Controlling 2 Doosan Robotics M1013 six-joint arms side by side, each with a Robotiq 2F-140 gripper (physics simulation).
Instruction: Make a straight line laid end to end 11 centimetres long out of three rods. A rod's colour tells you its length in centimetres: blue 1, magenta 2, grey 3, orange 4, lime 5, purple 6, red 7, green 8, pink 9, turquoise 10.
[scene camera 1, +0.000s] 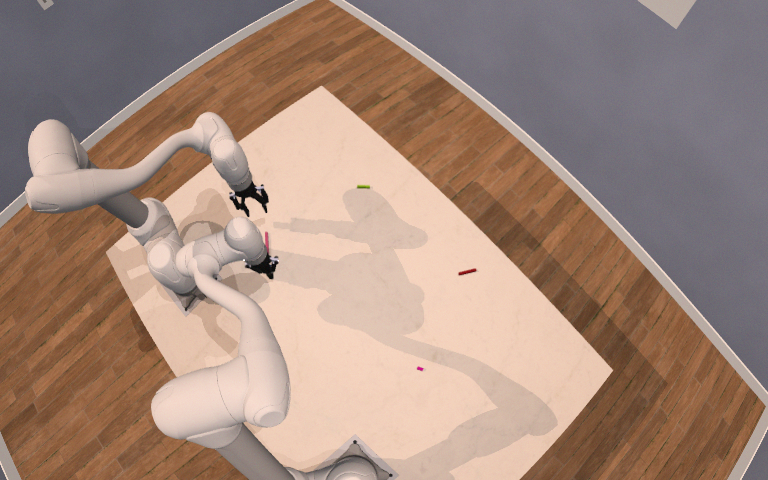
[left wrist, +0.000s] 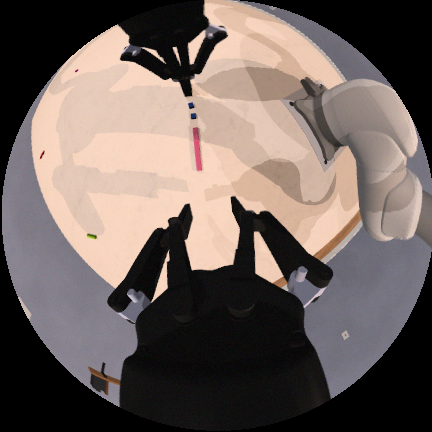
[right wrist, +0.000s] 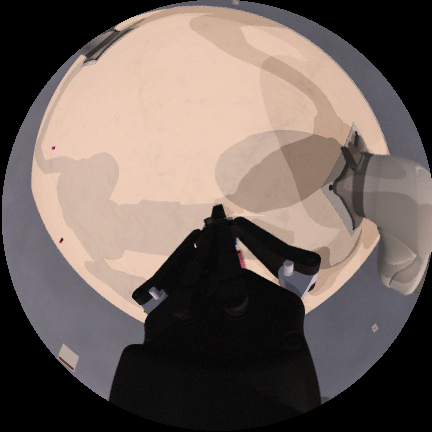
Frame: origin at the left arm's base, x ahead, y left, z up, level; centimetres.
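Seen in the pictures: left gripper, fingertip midpoint: (scene camera 1: 257, 212) (left wrist: 210, 206); right gripper, fingertip midpoint: (scene camera 1: 271, 275) (left wrist: 187, 90) (right wrist: 219, 211); left arm's base, origin of the base link: (scene camera 1: 188, 279) (left wrist: 326, 119) (right wrist: 359, 182).
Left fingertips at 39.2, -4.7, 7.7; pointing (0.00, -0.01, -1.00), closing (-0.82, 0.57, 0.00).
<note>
Pixels of each thing's top centre, then the offset from my left fingertips to it, as dx, dy, dz.
- pink rod, middle of its top: (left wrist: 196, 148) (right wrist: 242, 268) (scene camera 1: 266, 242) -5.0, -9.2, -6.7
- second blue rod, middle of its top: (left wrist: 190, 104) -10.7, -17.2, -6.7
- lime rod, middle of its top: (scene camera 1: 363, 186) (left wrist: 90, 236) +38.3, -20.3, -6.7
- dark red rod, middle of its top: (scene camera 1: 467, 271) (right wrist: 60, 240) +38.7, -73.5, -6.7
- magenta rod, middle of its top: (scene camera 1: 420, 368) (right wrist: 51, 147) -0.7, -84.4, -6.7
A pink rod (scene camera 1: 266, 240) (left wrist: 197, 149) (right wrist: 241, 259) lies on the table, partly hidden in scene camera 1 and the right wrist view. In the left wrist view, a blue rod (left wrist: 193, 116) lies just beyond its upper end, and a second blue rod (left wrist: 191, 105) lies a little further on. The three are roughly in a row, with small gaps between them. My right gripper (scene camera 1: 270, 275) (left wrist: 187, 90) (right wrist: 219, 211) is shut and empty, its tips just past the second blue rod. My left gripper (scene camera 1: 256, 212) (left wrist: 210, 206) is open and empty, above the table beyond the pink rod's other end.
A lime rod (scene camera 1: 363, 186) (left wrist: 92, 236) lies at the upper middle of scene camera 1. A dark red rod (scene camera 1: 467, 272) (left wrist: 42, 154) (right wrist: 61, 240) lies further right, and a magenta rod (scene camera 1: 420, 369) (left wrist: 76, 70) (right wrist: 53, 148) lower down. The two arms are close together.
</note>
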